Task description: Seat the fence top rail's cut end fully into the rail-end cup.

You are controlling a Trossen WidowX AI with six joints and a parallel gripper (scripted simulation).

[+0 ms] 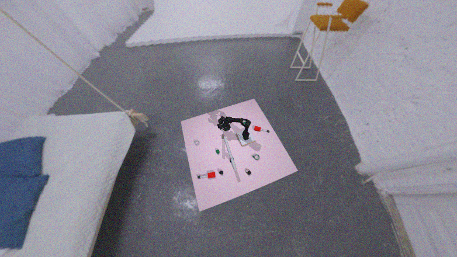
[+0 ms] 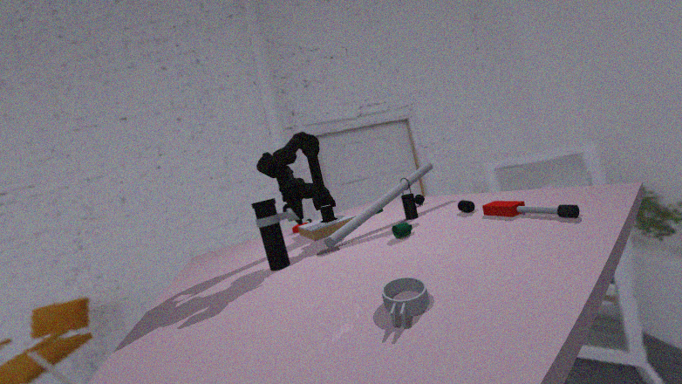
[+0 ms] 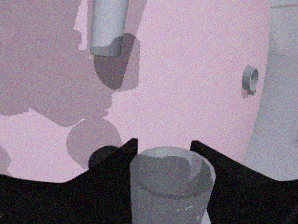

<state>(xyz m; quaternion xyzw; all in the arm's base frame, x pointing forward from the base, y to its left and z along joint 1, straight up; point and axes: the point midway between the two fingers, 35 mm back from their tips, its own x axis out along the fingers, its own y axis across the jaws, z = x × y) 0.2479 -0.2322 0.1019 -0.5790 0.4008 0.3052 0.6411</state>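
My gripper tip is now 30 mm below the grey rail-end cup, 20 mm to the left of it and 20 mm past it. From my gripper tip the other things lie so: green piece (250 mm to the left, 170 mm ahead, 100 mm below).
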